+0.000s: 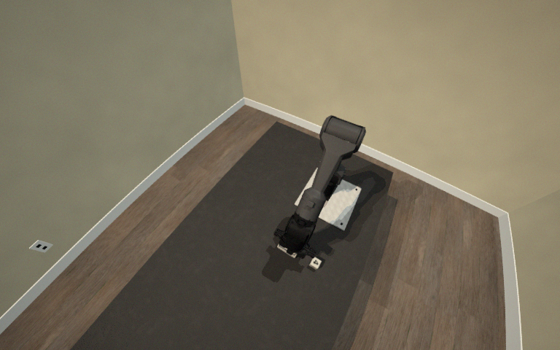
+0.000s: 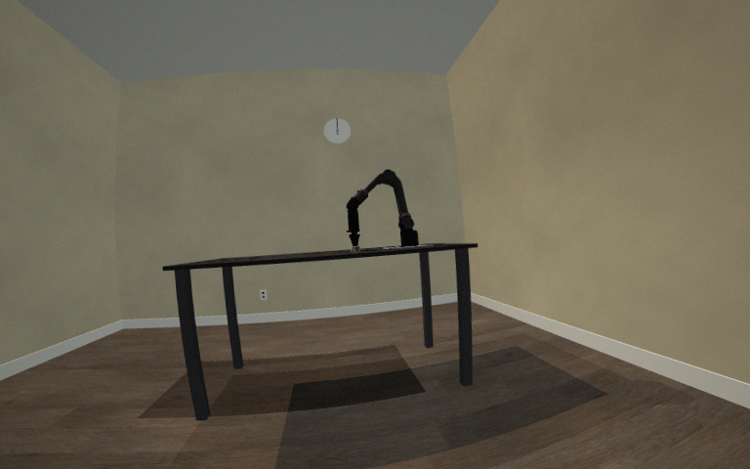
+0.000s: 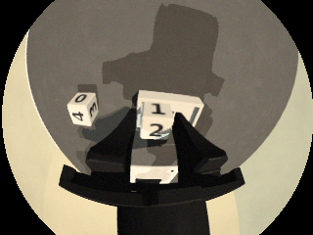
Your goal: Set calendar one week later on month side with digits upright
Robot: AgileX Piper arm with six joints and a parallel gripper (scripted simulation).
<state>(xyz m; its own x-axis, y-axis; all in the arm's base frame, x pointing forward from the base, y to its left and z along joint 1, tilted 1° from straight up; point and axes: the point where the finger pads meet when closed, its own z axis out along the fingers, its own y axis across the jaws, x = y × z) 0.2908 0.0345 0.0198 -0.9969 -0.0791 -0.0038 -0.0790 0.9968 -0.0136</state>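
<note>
Right now my hand is 20 mm to the left of the white tray and 20 mm above it.
</note>
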